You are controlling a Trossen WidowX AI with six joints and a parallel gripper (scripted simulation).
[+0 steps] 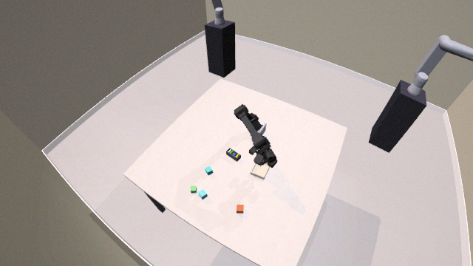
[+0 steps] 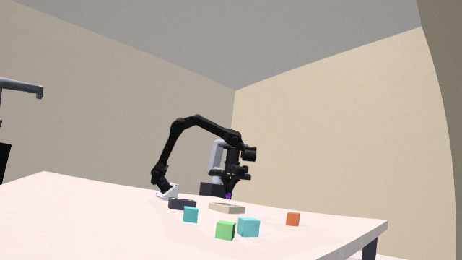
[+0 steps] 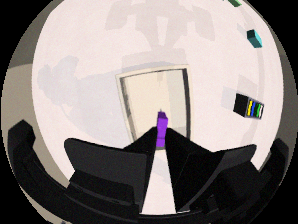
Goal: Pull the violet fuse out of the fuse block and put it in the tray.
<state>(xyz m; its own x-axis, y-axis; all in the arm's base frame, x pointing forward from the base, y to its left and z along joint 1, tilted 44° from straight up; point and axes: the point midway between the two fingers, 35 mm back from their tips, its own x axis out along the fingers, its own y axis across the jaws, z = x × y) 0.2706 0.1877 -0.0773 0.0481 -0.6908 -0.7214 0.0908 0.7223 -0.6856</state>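
My gripper tip is 10 mm above the violet fuse. From my gripper tip the other things lie so: beige tray: 70 mm below; then blue fuse: 200 mm to the right, 50 mm below, 10 mm ahead; then yellow fuse: 180 mm to the right, 50 mm below, 20 mm ahead.
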